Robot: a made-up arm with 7 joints.
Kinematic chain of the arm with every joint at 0, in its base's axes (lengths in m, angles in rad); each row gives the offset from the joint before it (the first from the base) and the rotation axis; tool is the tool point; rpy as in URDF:
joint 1: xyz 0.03 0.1 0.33 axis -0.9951 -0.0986 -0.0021
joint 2: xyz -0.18 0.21 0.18 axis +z
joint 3: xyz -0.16 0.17 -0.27 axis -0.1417 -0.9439 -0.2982
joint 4: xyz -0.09 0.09 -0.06 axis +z
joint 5: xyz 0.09 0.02 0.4 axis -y
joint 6: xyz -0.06 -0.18 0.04 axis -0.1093 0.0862 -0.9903
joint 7: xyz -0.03 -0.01 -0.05 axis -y
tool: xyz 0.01 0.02 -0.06 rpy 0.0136 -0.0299 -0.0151
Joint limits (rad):
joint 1: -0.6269..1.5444
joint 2: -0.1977..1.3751
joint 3: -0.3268..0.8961
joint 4: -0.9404..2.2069
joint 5: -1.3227..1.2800
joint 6: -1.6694..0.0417
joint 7: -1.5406..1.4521
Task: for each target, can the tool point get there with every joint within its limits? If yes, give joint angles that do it. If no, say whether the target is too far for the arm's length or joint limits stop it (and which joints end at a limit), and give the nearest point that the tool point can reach.
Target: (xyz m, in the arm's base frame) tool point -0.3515 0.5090 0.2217
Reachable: yes | joints 0.6764 0.0868 0.1463 0.4928 0.5454 -1.2129 0.9982
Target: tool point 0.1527 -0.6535 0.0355
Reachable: no: joint limits stop it (at a limit: joint 1, joint 2, joint 5, joint 7) | nearest point -0.3586 -0.2486 0.3243 | short by 0.713 m
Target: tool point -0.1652 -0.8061 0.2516
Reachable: no: joint limits stop it (at a limit: joint 1, joint 2, joint 5, joint 7) | nearest point -0.3900 -0.2869 0.3631 | short by 0.577 m
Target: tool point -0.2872 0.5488 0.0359
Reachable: yes | joints 0.9871 -0.0494 0.2672 1.6052 -0.5846 -1.5008 -0.2047
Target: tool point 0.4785 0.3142 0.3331
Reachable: no: joint limits stop it (at a limit: joint 2, joint 3, joint 5, joint 6, joint 7) | nearest point -0.0403 0.5126 0.3352 | short by 0.555 m
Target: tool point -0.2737 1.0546 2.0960
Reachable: no: too far | nearest point -0.3957 0.5586 1.0090 | short by 1.201 m
